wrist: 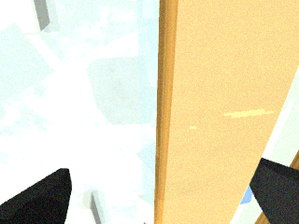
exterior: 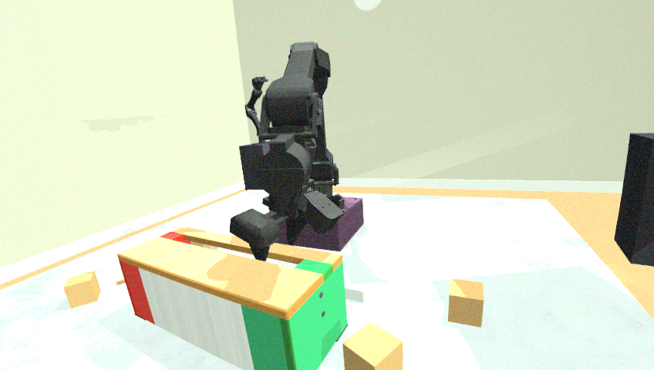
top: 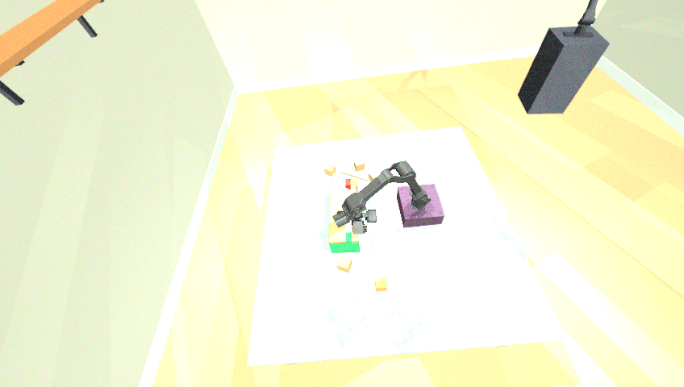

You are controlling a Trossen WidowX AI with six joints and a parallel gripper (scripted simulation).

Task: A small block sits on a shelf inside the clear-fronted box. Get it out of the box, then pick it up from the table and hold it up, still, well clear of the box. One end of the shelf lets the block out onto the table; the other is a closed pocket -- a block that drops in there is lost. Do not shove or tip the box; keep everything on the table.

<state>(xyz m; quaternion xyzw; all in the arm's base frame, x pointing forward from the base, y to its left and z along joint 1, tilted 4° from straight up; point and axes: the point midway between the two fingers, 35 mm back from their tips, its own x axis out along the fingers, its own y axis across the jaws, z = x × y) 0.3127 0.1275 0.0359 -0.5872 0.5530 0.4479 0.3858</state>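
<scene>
Right now the blue block is 5 cm ahead of my gripper tip, 3 cm to the right of it and 2 cm below it. Also, from my gripper tip: long box 6 cm to the right, 5 cm below, 4 cm ahead; then thin stick 38 cm to the right, 11 cm below, 5 cm ahead.
</scene>
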